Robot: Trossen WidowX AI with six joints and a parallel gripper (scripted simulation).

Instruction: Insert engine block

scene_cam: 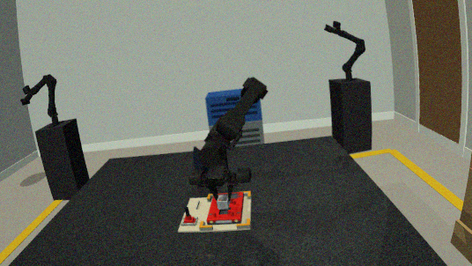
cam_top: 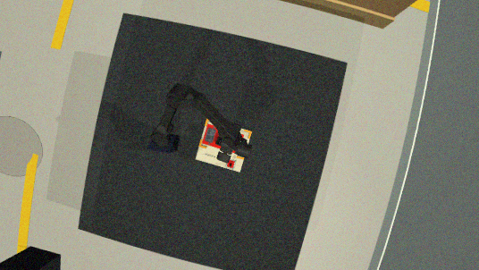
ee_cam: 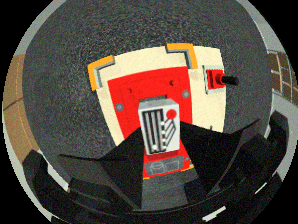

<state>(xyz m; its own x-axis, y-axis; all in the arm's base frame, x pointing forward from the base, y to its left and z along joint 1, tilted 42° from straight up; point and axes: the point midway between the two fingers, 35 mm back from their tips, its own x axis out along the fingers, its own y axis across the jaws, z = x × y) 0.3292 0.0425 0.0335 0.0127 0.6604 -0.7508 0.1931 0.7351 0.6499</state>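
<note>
The engine block lies 1 cm below my gripper tip.
</note>
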